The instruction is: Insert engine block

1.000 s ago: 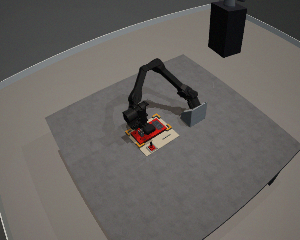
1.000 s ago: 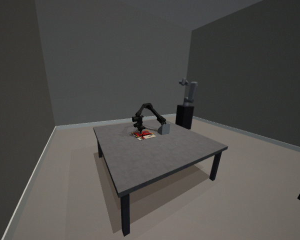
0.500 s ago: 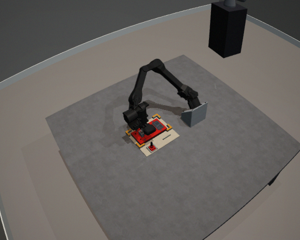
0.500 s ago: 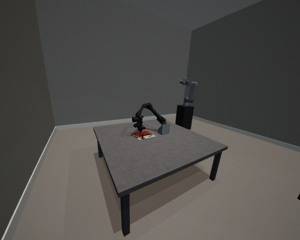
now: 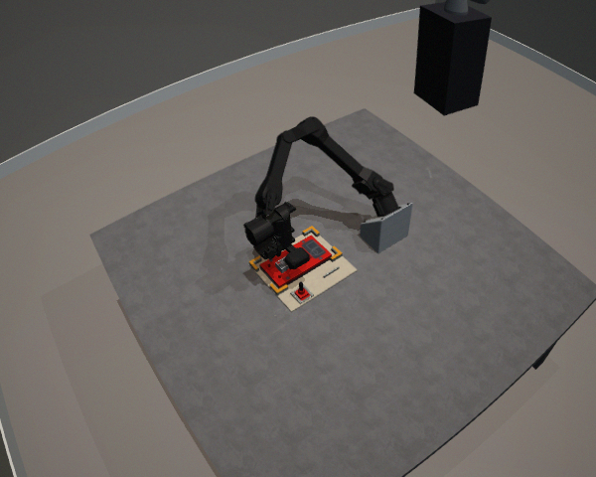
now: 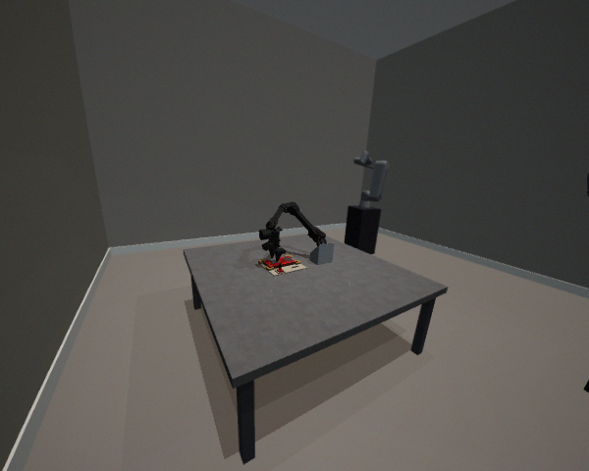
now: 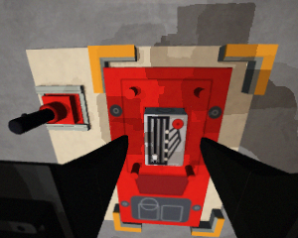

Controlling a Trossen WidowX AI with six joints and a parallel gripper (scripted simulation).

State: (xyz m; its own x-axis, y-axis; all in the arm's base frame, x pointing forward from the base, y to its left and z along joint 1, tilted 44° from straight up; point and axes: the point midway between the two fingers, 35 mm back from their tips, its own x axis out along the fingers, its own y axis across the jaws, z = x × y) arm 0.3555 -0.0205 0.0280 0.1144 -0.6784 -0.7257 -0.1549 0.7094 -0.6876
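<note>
Right now the engine block is 1 cm below my gripper tip.
</note>
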